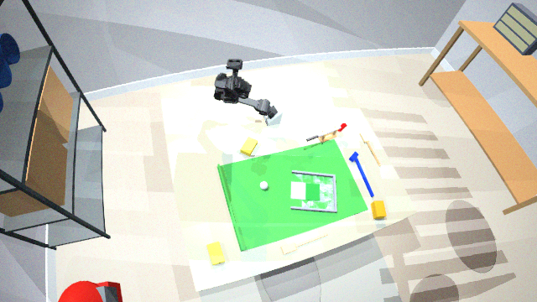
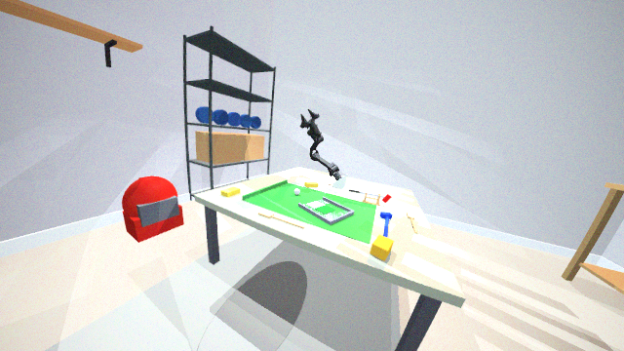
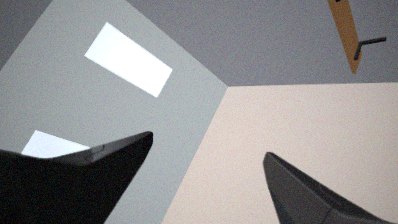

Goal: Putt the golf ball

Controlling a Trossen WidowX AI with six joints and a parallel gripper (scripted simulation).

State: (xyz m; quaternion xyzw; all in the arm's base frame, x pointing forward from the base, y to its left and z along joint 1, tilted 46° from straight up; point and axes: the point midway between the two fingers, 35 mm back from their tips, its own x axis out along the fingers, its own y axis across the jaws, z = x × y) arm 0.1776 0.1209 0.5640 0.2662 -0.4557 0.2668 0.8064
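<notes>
Right now the red putter is 60 cm to the left of my gripper tip, 53 cm below it and 10 cm ahead of it. From my gripper tip the other things lie so: white golf ball 57 cm below, 26 cm ahead, 11 cm to the left; then green mat 59 cm below, 33 cm ahead, 26 cm to the left; then small wooden rack 61 cm to the left, 56 cm below, 10 cm ahead.
</notes>
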